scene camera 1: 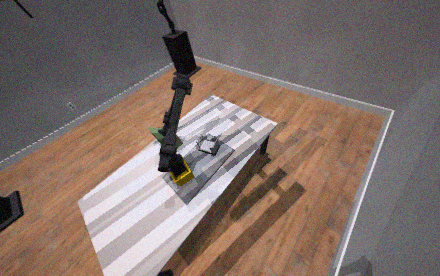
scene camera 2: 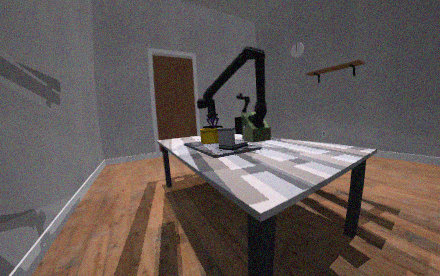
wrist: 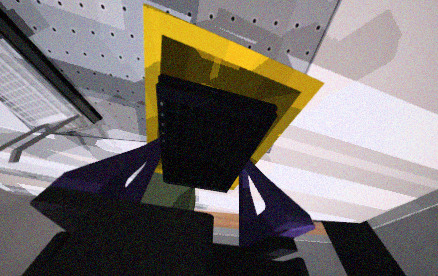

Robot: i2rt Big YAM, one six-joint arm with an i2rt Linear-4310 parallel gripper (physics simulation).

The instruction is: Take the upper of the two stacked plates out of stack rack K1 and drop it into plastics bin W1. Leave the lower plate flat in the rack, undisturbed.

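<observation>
A black gridded plate is held tilted in the wrist view, between the purple fingers of my gripper. My gripper is shut on it. The plate hangs just above the open top of yellow bin W1, which shows behind it in the wrist view. Rack K1 is a grey and dark holder beside the bin. A pale gridded plate lies flat in it. In scene camera 1 the arm hides the fingers and the held plate.
Bin and rack stand on a grey perforated board on the table. The arm's green base stands behind them. Striped shadows cross the table.
</observation>
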